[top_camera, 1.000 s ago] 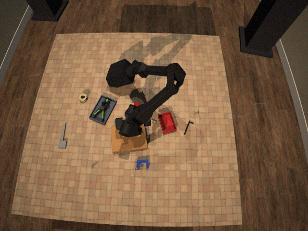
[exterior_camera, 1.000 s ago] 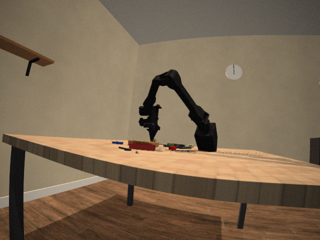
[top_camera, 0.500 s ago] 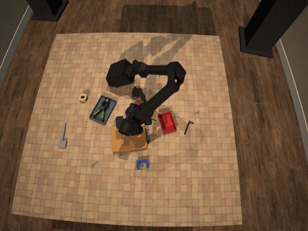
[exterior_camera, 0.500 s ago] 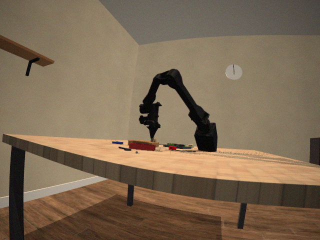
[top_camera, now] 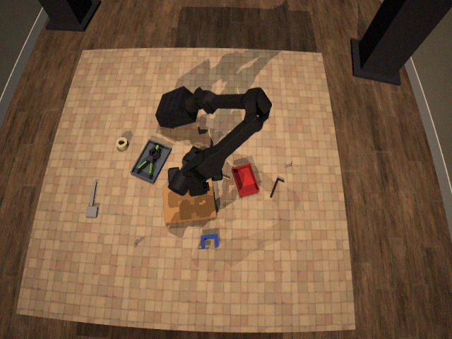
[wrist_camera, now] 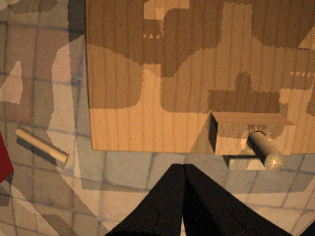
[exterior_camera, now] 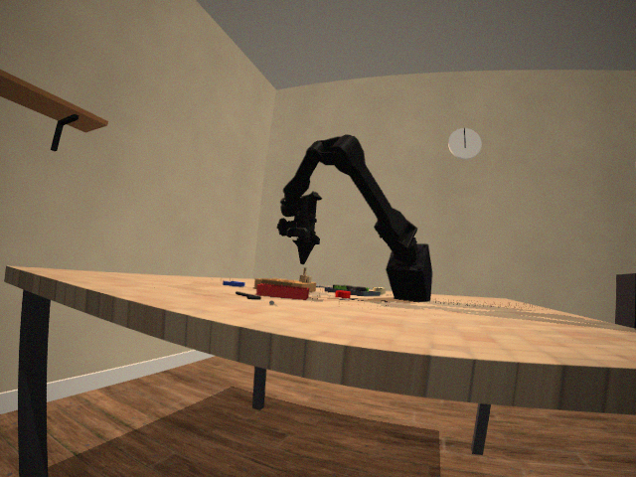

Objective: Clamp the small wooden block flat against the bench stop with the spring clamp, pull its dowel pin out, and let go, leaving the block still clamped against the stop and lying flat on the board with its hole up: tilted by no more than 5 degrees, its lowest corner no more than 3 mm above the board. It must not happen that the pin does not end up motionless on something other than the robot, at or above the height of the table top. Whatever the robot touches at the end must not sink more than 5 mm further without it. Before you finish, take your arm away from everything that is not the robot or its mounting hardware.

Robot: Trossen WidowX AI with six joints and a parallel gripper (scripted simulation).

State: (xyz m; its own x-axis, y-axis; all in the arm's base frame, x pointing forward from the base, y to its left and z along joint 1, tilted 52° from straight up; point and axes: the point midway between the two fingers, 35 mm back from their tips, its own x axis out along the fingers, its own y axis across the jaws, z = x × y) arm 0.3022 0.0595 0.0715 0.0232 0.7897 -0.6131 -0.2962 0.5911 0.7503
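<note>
My gripper is now 1 cm short of the dowel pin, 4 cm to the left of it and 7 cm above it. The rest, counted from my hand: small wooden block 1 cm ahead, 4 cm to the right, 8 cm below; then wooden board 7 cm ahead, 3 cm to the right, 11 cm below; then red knob 13 cm behind, 2 cm to the right, 11 cm below.
</note>
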